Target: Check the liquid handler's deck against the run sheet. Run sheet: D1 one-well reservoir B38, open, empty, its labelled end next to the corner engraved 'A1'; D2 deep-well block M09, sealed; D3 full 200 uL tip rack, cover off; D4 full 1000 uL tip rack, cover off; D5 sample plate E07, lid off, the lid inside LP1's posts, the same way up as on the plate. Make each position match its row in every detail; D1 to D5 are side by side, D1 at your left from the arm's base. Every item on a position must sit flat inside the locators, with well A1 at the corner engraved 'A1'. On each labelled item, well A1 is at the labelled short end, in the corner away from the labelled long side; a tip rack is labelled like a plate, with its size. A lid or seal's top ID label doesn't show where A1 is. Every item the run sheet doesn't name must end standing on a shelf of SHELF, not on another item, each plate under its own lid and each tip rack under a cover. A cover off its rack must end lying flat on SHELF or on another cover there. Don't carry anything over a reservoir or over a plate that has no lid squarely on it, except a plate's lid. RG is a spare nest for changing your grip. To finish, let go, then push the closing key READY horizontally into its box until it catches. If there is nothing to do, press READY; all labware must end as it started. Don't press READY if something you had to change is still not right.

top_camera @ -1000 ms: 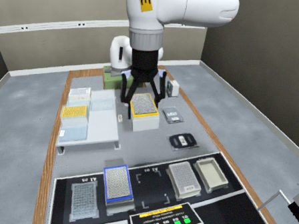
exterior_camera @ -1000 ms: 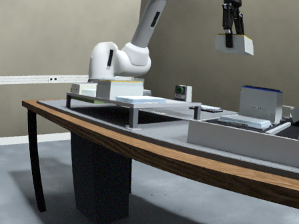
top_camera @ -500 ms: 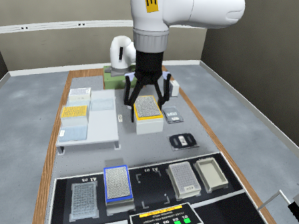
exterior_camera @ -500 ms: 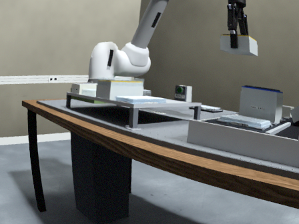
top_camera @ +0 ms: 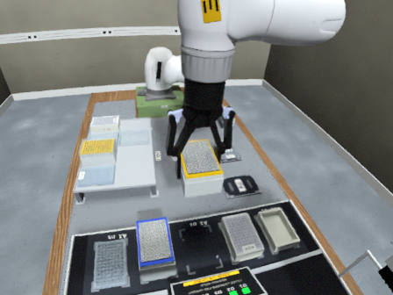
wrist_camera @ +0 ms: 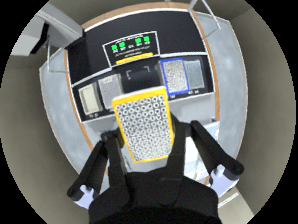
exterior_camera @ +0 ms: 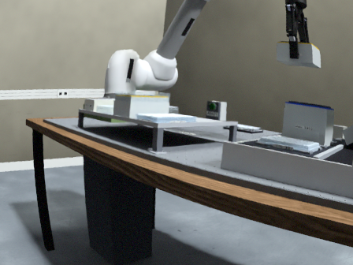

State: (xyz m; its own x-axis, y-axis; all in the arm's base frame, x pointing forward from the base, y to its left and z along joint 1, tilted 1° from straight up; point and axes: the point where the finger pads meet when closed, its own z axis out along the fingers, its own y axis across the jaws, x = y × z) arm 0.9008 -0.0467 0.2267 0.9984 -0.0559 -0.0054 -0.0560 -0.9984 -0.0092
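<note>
Now: hand 90 mm short of the deep-well block, 120 mm to the right of it and 230 mm above it. The rest, counted from my hand: blue-rimmed tip rack (70 mm ahead, 130 mm to the right, 180 mm below); yellow-rimmed tip rack (10 mm behind, 10 mm to the right, 10 mm above); clear sample plate (70 mm ahead, 250 mm to the right, 240 mm below).
</note>
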